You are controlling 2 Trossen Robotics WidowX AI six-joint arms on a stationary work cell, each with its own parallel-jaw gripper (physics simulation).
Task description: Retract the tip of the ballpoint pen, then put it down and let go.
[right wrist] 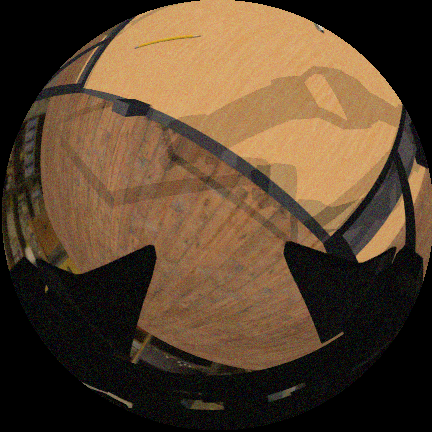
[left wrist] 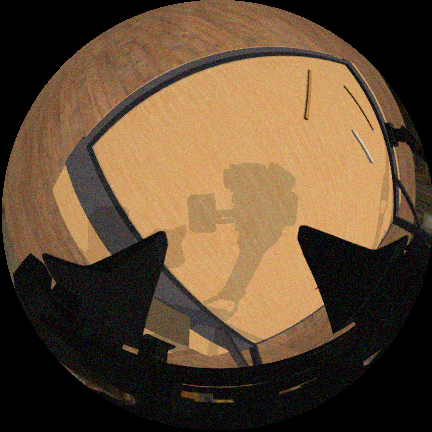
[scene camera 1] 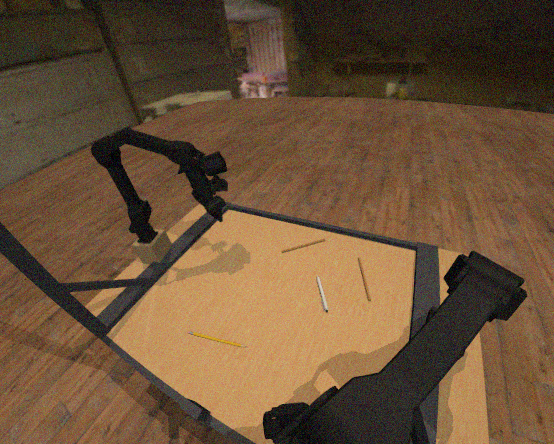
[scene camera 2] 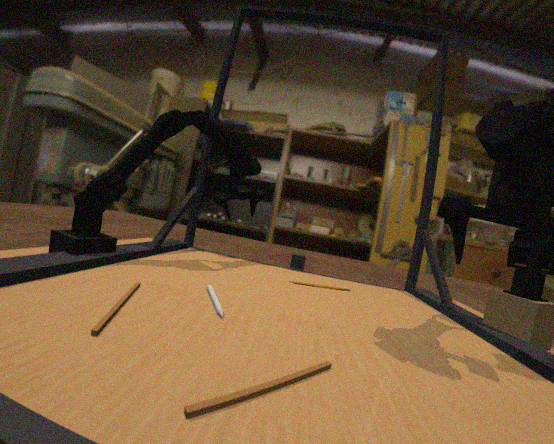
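Seen in the pictures: left gripper, fingertip midpoint: (left wrist: 234,235) (scene camera 1: 216,216) (scene camera 2: 490,273); right gripper, fingertip midpoint: (right wrist: 221,251) (scene camera 2: 241,218); left arm's base, origin of the base link: (left wrist: 154,342) (scene camera 1: 148,237) (scene camera 2: 524,296); right arm's base, origin of the base link: (left wrist: 394,134) (scene camera 2: 85,234).
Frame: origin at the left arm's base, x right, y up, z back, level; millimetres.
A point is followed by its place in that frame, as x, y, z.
A white ballpoint pen (scene camera 1: 322,294) @[115, -93, -669] (scene camera 2: 215,301) @[82, -94, -665] (left wrist: 362,146) @[100, -98, -661] lies flat on the table (scene camera 1: 280,320) @[210, -104, -552], apart from both grippers. One end is dark in scene camera 1; whether the writing tip is out is too small to tell. A bit of the pen (right wrist: 320,28) also shows at the top edge of the right wrist view. My left gripper (left wrist: 234,235) @[-81, 47, -283] is open and empty, high above the table on the far-left side in scene camera 1. My right gripper (right wrist: 221,251) @[574, 47, -632] (scene camera 2: 240,212) @[574, 47, -632] is open and empty, raised beyond the table's dark border.
Two brown wooden sticks lie near the pen: one (scene camera 1: 303,245) @[-101, -97, -590] (scene camera 2: 257,390) @[-114, -97, -609] (left wrist: 307,95) @[-96, -99, -570] and another (scene camera 1: 364,280) @[49, -98, -803] (scene camera 2: 116,309) @[8, -98, -797] (left wrist: 359,107) @[33, -101, -799]. A yellow pencil (scene camera 1: 217,340) @[300, -98, -387] (scene camera 2: 320,286) @[293, -100, -382] (right wrist: 167,40) @[301, -100, -398] lies farther away. A dark frame (scene camera 1: 320,227) @[-204, -92, -651] borders the table, with upright posts.
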